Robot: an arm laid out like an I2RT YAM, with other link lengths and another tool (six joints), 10 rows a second.
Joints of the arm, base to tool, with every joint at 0 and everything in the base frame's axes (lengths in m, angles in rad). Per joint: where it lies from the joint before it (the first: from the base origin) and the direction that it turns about. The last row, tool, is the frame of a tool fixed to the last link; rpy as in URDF.
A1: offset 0 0 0.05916 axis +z
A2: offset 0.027 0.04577 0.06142 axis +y
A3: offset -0.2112 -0.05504 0 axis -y
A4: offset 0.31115 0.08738 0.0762 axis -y
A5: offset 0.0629 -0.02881 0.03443 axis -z
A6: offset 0.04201 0 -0.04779 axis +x
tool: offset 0.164 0 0.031 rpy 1.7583 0.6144 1.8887
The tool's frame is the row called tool.
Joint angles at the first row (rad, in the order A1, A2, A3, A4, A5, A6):
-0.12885 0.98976 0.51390 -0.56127 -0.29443 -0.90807
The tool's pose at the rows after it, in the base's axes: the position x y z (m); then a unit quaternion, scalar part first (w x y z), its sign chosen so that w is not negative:
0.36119, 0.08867, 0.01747, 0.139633, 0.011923, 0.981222, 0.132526
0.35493, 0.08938, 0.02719, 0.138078, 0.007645, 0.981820, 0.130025
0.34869, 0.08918, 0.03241, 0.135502, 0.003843, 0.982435, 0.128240
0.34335, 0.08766, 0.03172, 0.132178, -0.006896, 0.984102, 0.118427
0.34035, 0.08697, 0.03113, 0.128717, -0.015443, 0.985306, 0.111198
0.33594, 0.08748, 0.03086, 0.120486, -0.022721, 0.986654, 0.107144
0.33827, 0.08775, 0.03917, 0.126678, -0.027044, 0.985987, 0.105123
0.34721, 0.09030, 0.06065, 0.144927, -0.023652, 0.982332, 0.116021
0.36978, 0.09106, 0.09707, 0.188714, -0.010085, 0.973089, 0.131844
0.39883, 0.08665, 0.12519, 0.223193, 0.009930, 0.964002, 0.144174
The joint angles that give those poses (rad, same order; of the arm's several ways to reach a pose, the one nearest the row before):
-0.12732 0.92684 0.50932 -0.62716 -0.30065 -0.91729
-0.12730 0.88074 0.51540 -0.68385 -0.29912 -0.92801
-0.13186 0.84383 0.51391 -0.72697 -0.30065 -0.94180
-0.13498 0.82381 0.50776 -0.75149 -0.29151 -0.97397
-0.13497 0.81917 0.50930 -0.76691 -0.28379 -0.99701
-0.13345 0.81916 0.51694 -0.79298 -0.27923 -1.01547
-0.13193 0.81612 0.53684 -0.80373 -0.27918 -1.02164
-0.13196 0.81758 0.58426 -0.81146 -0.30050 -1.00029
-0.13194 0.83444 0.65792 -0.77184 -0.32526 -0.94363
-0.13499 0.91378 0.74818 -0.70300 -0.33446 -0.88220

